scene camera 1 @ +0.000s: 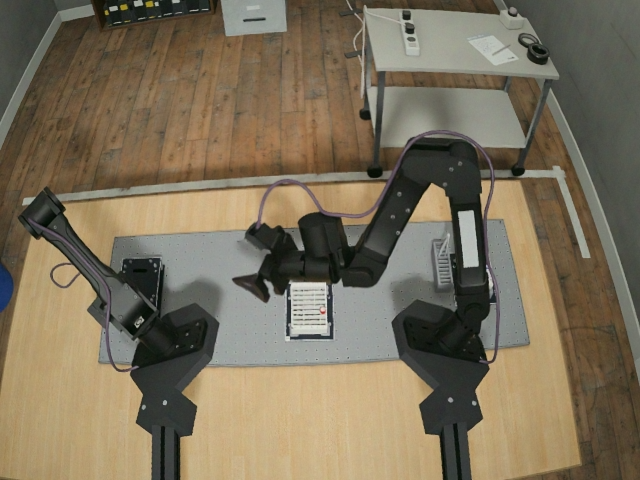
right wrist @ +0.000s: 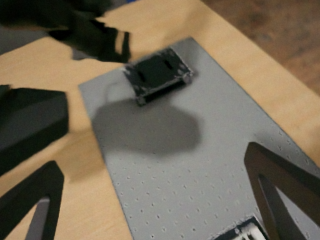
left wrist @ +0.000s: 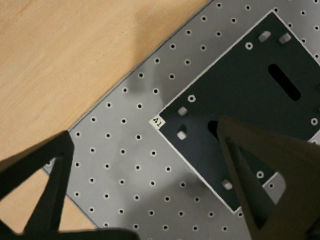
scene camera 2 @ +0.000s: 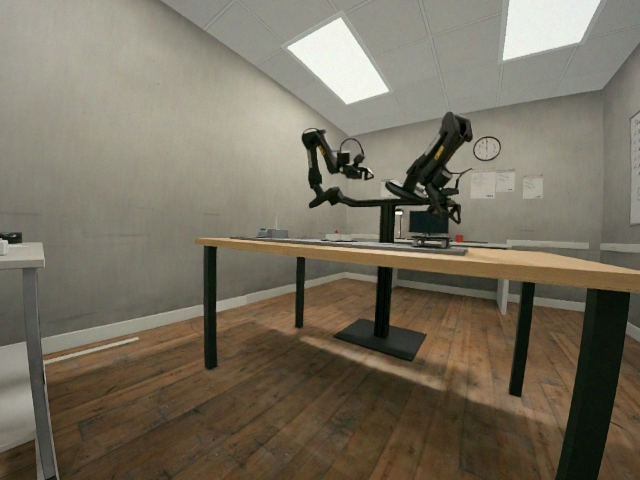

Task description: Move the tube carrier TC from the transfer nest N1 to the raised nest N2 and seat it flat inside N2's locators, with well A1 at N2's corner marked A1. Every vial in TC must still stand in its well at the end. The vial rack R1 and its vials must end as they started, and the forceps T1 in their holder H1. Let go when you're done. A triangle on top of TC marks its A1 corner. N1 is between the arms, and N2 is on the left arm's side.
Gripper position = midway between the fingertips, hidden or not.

Observation:
I see my left gripper [left wrist: 144,130], my right gripper [scene camera 1: 241,262] and a black raised nest N2 [left wrist: 238,85].
My right gripper also shows in the right wrist view [right wrist: 153,159]. The black raised nest N2 also shows in the right wrist view [right wrist: 159,75].

